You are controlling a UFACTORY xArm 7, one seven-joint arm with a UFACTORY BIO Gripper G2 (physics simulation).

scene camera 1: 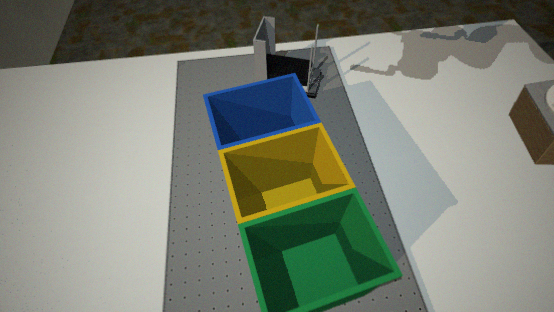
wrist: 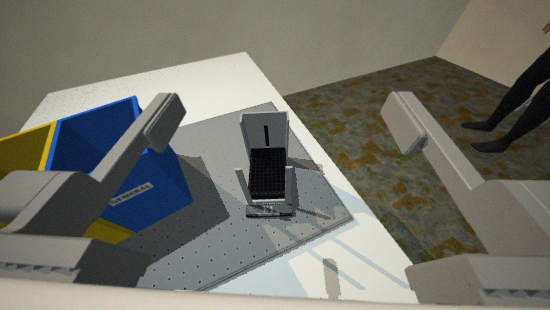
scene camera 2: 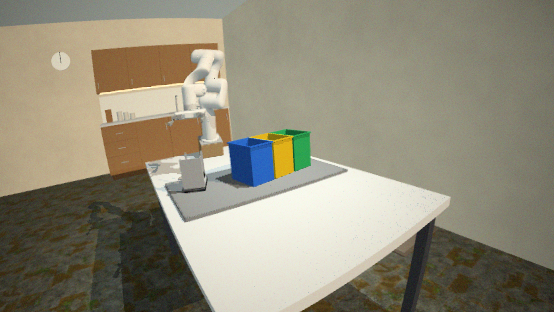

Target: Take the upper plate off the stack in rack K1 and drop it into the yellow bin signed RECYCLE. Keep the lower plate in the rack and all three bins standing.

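Places are measured from the arm's base along level axes (x right, y down, z ahead), in metres.
Pixels of known places: hand at its tool point: [wrist: 279,121] [scene camera 2: 186,122]; arm's base at its link origin: [scene camera 2: 209,138].
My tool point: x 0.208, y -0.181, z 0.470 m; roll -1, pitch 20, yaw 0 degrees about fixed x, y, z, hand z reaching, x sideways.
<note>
For each thing: its top centre in the pictures, then the offset to it from my tool point. Level surfaces: height alone.
- Rack K1 at its top centre: [wrist: 264,140] [scene camera 1: 291,32] [scene camera 2: 191,154] dx +0.009, dy +0.139, dz +0.116 m
- black plate at its top centre: [wrist: 267,169] [scene camera 1: 286,67] dx +0.012, dy +0.242, dz +0.125 m
- yellow bin at its top centre: [scene camera 1: 283,168] [scene camera 2: 270,136] dx -0.373, dy +0.109, dz +0.156 m
- blue bin at its top centre: [scene camera 1: 259,108] [wrist: 97,134] [scene camera 2: 249,141] dx -0.247, dy +0.109, dz +0.191 m
- green bin at its top centre: [scene camera 1: 316,248] [scene camera 2: 289,132] dx -0.498, dy +0.109, dz +0.121 m
- grey mat at its surface level: dy +0.289 m
Rack K1 [scene camera 1: 260,62] [scene camera 2: 192,172] [wrist: 254,131] stands upright near the mat's end, with a slotted wall and two thin posts. A black plate [scene camera 1: 287,67] [wrist: 267,172] with a grid of wells lies in it as the top of the stack; I cannot make out the lower plate separately. My gripper [scene camera 2: 171,122] [wrist: 286,122] is wide open and empty, above the rack's level and apart from it; in the wrist view the rack shows between the fingers, farther off. The yellow bin [scene camera 1: 335,170] [scene camera 2: 283,156] [wrist: 25,150] stands upright, its visible floor bare. Its sign is not readable.
The blue bin [scene camera 1: 260,105] [scene camera 2: 262,162] [wrist: 165,195], signed GENERAL, stands between the rack and the yellow bin. The green bin [scene camera 1: 320,265] [scene camera 2: 302,150] stands on the yellow bin's other side. All are upright on the grey mat [scene camera 1: 195,200] [scene camera 2: 240,200]. A person's legs [wrist: 530,95] show beyond the table.
</note>
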